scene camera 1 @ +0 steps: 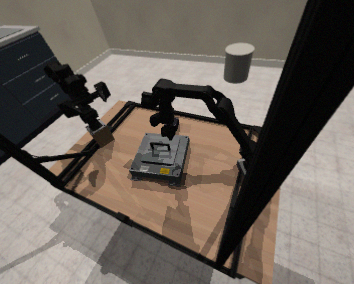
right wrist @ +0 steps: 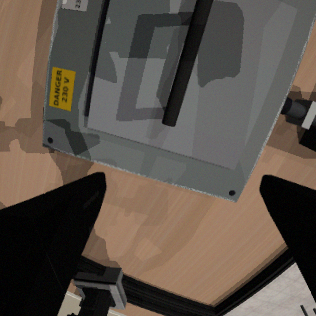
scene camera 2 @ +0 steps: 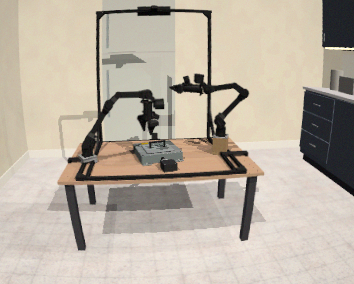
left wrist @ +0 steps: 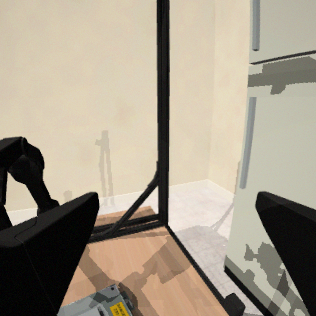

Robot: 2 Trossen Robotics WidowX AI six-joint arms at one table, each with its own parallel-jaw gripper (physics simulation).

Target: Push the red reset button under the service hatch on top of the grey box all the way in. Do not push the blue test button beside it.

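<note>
The grey box (scene camera 1: 183,150) (scene camera 2: 157,157) (right wrist: 160,170) stands on the table, and a corner of it shows in the left wrist view (left wrist: 90,303). Its hatch (right wrist: 215,125) lies closed on top, with a black handle (right wrist: 187,65) standing up from it. The red and blue buttons do not show. My right gripper (scene camera 1: 168,136) (scene camera 2: 148,129) (right wrist: 184,181) is open and empty, pointing down above the box's edge near the handle, apart from both. My left gripper (scene camera 2: 172,88) (left wrist: 177,199) is open and empty, held high away from the box.
A black block with a round knob (scene camera 2: 168,165) (right wrist: 300,112) stands beside the box. Black frame bars (scene camera 2: 160,175) run along the table edges, with tall posts (scene camera 2: 99,75) (left wrist: 163,100). A tan block (scene camera 1: 102,135) (scene camera 2: 220,145) is at the left arm's base.
</note>
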